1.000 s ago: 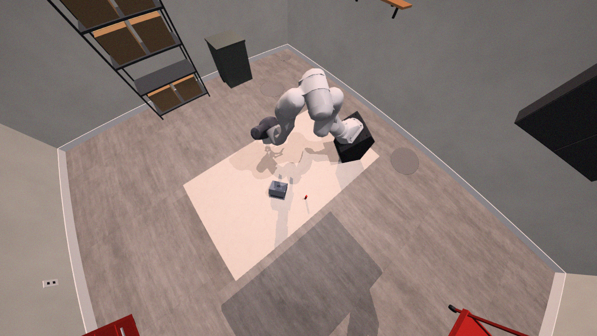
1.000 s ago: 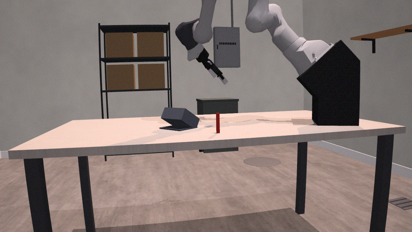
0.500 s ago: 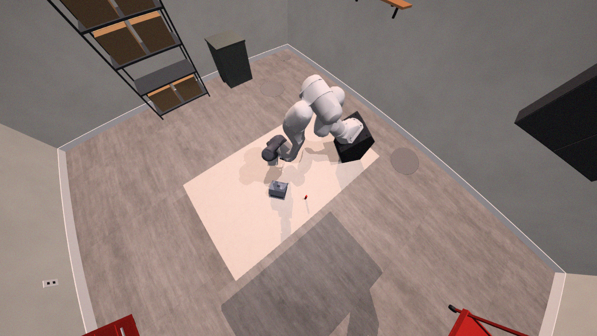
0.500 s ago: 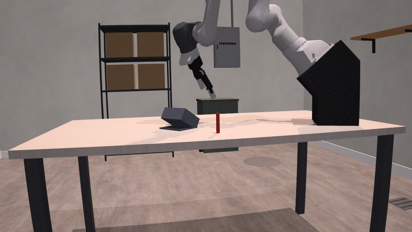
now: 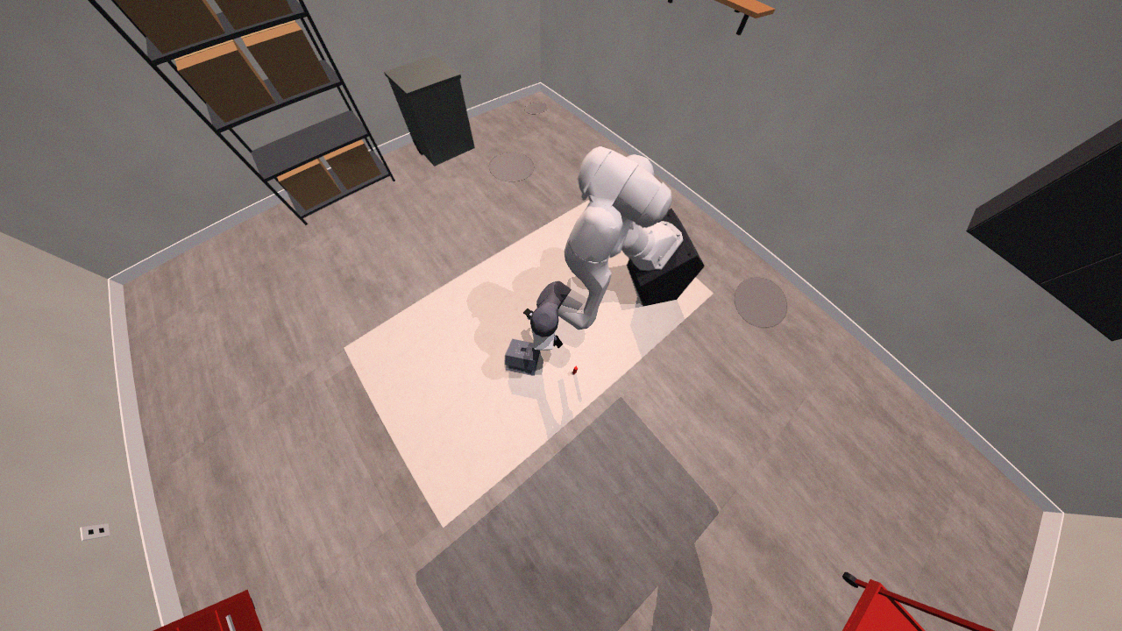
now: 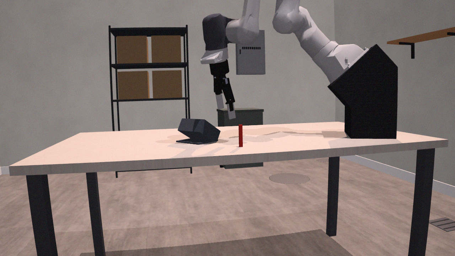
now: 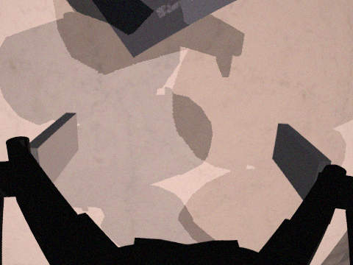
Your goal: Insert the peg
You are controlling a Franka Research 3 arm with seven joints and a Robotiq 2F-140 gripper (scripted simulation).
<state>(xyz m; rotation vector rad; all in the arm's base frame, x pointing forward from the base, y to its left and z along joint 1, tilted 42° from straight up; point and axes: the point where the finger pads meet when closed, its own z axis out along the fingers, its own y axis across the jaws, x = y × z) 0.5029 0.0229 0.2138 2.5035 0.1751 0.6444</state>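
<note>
Now: hand 2 cm past the red peg, 21 cm to the right of it and 8 cm above it.
</note>
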